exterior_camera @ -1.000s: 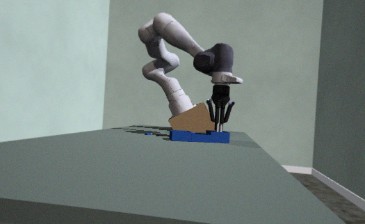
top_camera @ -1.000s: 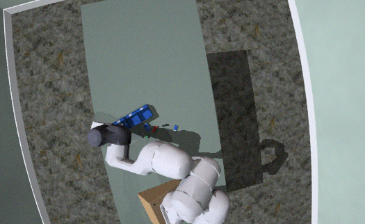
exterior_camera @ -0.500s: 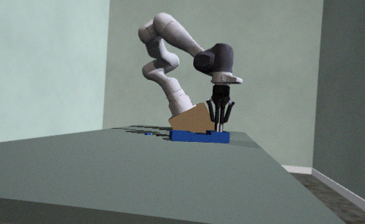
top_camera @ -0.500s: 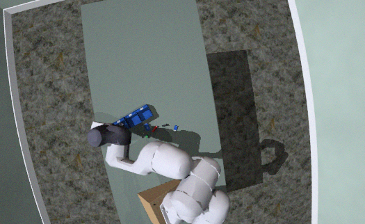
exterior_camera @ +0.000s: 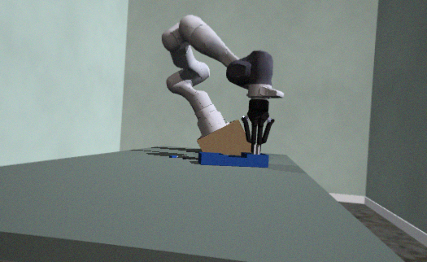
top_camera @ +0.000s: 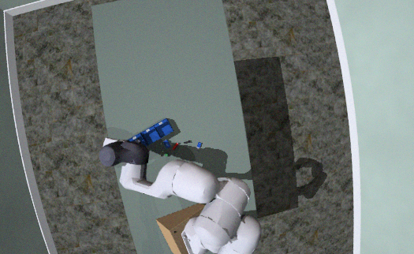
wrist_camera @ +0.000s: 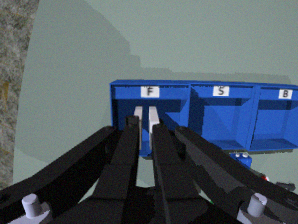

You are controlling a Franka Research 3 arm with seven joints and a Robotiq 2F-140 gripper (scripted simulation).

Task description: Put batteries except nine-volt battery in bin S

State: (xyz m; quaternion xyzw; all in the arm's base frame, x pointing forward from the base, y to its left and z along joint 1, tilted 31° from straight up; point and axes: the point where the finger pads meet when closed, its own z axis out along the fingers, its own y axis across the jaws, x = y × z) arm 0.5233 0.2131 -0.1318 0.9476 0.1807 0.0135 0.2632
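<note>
Right now my hand is 50 mm past the red cylindrical battery, 210 mm to the left of it and 40 mm above it. Round my hand: blue nine-volt battery (20 mm behind, 160 mm to the right, 40 mm below); blue bin (30 mm ahead, 80 mm to the right, 30 mm below); green item (90 mm behind, 150 mm to the right, 40 mm below).
</note>
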